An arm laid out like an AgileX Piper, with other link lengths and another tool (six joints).
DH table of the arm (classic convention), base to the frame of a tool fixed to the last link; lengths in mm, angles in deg. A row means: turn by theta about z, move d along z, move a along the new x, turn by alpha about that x. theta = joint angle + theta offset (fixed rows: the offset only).
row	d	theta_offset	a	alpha
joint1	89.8	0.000	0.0	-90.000
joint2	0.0	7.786	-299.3	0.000
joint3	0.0	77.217	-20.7	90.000
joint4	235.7	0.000	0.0	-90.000
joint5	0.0	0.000	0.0	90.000
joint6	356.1	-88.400	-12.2	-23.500
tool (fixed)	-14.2	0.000	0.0	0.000
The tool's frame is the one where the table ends.
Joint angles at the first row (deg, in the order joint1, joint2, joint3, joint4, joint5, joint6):
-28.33, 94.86, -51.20, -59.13, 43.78, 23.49
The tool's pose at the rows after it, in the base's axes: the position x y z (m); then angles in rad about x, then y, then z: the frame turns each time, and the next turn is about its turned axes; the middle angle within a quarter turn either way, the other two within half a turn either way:
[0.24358 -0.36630 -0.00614 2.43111 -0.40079 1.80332]
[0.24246 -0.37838 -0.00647 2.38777 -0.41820 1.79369]
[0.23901 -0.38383 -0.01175 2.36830 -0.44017 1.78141]
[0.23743 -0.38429 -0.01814 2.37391 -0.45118 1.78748]
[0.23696 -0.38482 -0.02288 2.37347 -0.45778 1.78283]
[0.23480 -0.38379 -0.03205 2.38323 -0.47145 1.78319]
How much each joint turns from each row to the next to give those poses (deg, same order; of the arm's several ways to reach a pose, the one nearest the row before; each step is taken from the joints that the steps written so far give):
0.00, 2.14, 0.26, -5.51, 0.71, 5.77
0.00, 2.09, 0.00, -4.45, 0.87, 3.94
0.00, 1.86, 0.00, -2.08, 0.81, 1.98
0.00, 1.16, 0.00, -0.43, 0.13, 1.34
0.00, 0.90, 0.00, -0.49, 0.00, 0.69
0.00, 1.40, 0.00, -0.09, 0.00, 0.94

